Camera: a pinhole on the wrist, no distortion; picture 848 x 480 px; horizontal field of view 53.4 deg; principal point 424.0 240.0 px. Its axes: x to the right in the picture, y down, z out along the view. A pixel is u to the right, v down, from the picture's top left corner.
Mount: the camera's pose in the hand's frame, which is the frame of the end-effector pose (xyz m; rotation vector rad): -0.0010 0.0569 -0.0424 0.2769 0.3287 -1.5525
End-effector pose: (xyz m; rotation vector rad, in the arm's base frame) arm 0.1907 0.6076 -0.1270 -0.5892 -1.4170 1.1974
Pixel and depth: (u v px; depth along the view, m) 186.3 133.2 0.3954
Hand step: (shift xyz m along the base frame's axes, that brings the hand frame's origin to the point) -0.3362 -0.1502 0.0293
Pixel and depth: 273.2 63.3 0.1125
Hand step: -0.0693 -0.0295 -0.0279
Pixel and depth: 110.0 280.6 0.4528
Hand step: -0.4301 -0.0980 0.0433
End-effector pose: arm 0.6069 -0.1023 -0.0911 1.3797 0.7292 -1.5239
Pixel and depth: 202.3 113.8 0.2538
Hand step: -0.0730 -0.1959 0.0755
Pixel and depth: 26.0 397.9 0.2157
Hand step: -0.0157 -0.2113 0.0027
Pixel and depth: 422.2 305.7 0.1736
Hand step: -0.0560 -0.1057 0.0043
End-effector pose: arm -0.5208 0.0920 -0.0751 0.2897 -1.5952 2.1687
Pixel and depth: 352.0 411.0 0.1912
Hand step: -0.0508 -0.1224 0.0620
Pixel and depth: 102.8 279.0 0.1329
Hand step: -0.0417 -0.1051 -0.0105
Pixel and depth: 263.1 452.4 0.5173
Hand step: -0.1483 -0.4007 0.2479
